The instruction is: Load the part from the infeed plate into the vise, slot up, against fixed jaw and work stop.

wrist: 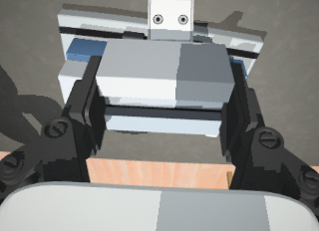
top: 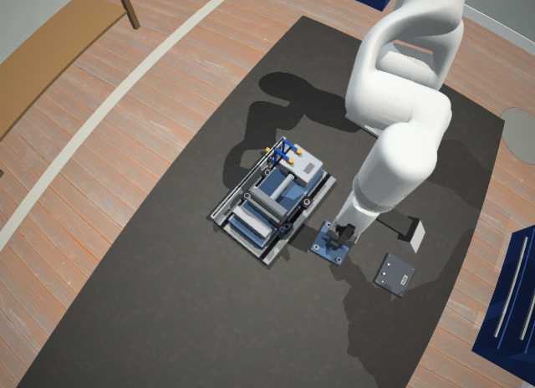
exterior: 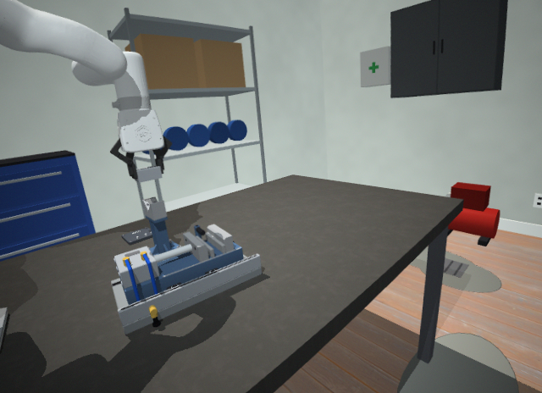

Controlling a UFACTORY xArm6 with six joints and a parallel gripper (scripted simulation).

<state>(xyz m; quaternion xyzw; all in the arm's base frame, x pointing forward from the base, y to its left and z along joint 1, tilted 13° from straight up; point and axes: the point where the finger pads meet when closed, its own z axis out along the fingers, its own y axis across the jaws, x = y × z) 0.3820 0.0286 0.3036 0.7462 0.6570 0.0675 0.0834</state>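
Now: hand 60 mm short of the fixed jaw, 200 mm to the left of it and 170 mm above it. The rest, counted from my hand: white cylinder rod (50 mm behind, 170 mm to the right, 170 mm below); then part (right at my hand); then work stop (40 mm ahead, 140 mm to the right, 160 mm below).
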